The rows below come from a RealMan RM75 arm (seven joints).
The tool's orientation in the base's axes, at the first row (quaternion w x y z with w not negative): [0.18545 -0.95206 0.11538 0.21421]
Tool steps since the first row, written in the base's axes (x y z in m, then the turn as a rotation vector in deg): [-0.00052 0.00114 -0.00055 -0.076 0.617 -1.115]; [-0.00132 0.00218 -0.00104 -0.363 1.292 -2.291]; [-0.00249 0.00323 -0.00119 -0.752 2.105 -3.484]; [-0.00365 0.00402 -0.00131 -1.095 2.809 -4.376]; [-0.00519 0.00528 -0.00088 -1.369 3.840 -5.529]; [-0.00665 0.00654 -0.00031 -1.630 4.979 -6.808]
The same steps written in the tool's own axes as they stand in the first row. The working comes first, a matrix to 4 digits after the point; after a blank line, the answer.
The tool's axes in the first row as the columns of a matrix, in the base's axes (used below as rounded here):
[0.8816 -0.2991 -0.3651]
[-0.1402 -0.9046 0.4025]
[-0.4507 -0.3037 -0.8394]

[-0.00037 -0.00071 0.00111 0.349 -0.197 1.212]; [-0.00100 -0.00126 0.00223 0.531 -0.364 2.576]; [-0.00211 -0.00182 0.00321 0.612 -0.621 4.046]; [-0.00319 -0.00215 0.00405 0.613 -0.885 5.204]; [-0.00492 -0.00296 0.00476 0.747 -1.385 6.686]; [-0.00664 -0.00383 0.00532 0.933 -1.949 8.314]
